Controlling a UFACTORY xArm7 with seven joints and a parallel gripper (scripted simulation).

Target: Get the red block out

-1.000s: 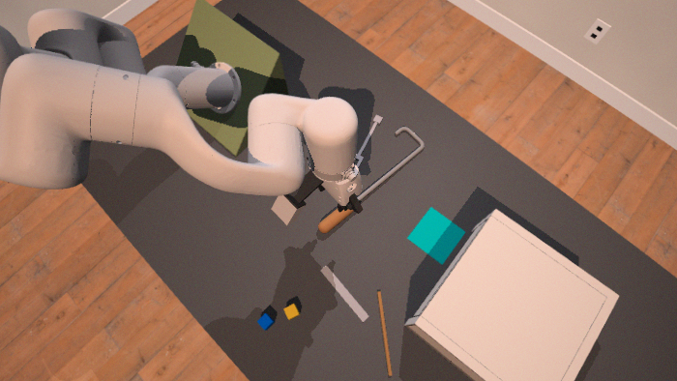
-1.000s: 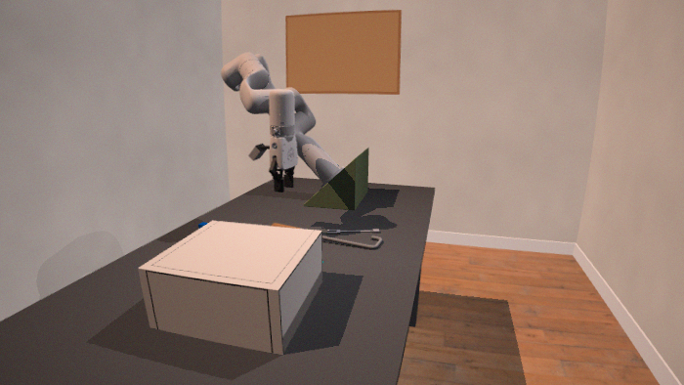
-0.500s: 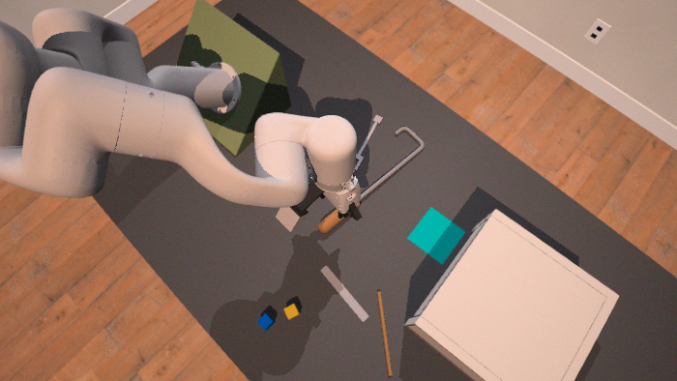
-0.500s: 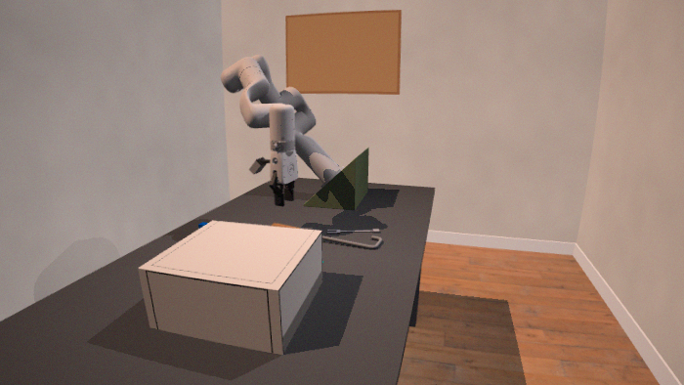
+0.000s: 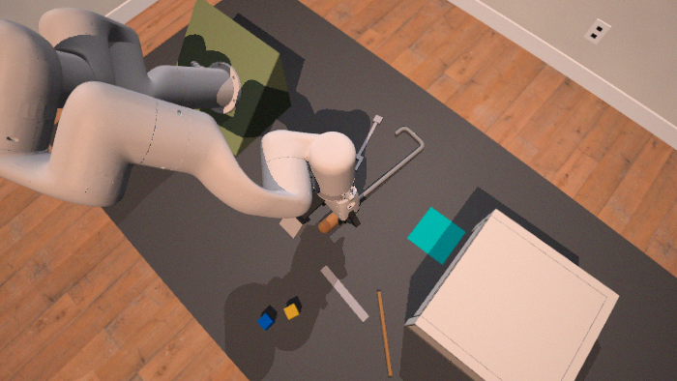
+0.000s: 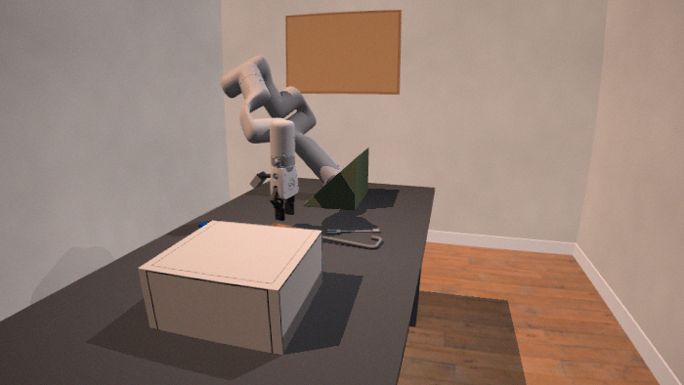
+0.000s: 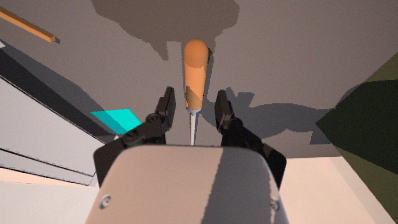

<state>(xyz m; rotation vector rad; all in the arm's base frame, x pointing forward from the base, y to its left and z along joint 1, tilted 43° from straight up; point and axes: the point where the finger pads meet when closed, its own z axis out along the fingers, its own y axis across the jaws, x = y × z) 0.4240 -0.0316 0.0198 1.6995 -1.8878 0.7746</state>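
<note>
My hand is 13 cm to the right of the hook tool, 7 cm above it and 2 cm past it. From my hand the other things lie so: flat grey strip: 13 cm ahead, 12 cm to the right, 8 cm below; grey forked tool: 21 cm to the left, 8 cm below, 8 cm behind; yellow cube: 23 cm to the right, 8 cm ahead, 7 cm below.
</note>
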